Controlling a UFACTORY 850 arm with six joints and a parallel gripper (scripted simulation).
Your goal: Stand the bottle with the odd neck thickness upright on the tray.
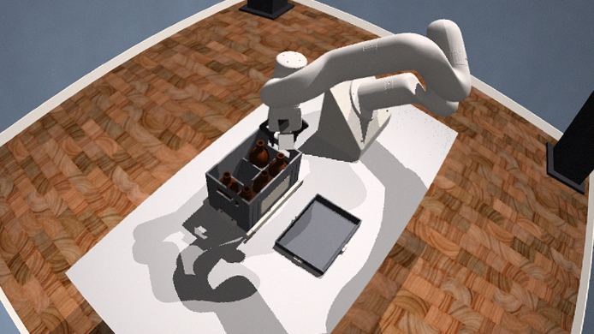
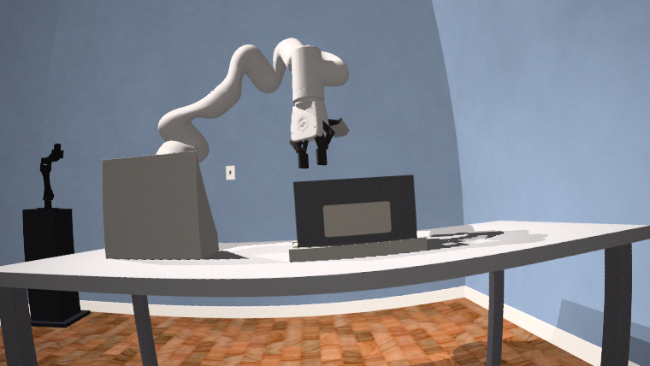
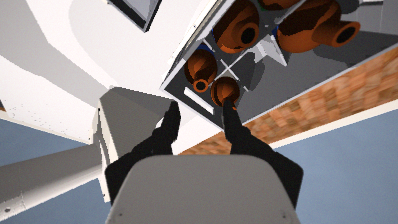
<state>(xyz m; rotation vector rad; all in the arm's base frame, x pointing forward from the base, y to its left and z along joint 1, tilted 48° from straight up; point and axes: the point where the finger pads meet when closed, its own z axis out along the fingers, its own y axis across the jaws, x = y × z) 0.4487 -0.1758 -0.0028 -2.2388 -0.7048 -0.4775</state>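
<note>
Right now the bottle is 180 mm ahead of my hand, 20 mm to the right of it and 150 mm below it. The rest, counted from my hand: dark grey crate (80 mm ahead, 50 mm to the right, 160 mm below); then dark tray (100 mm ahead, 220 mm to the left, 230 mm below).
</note>
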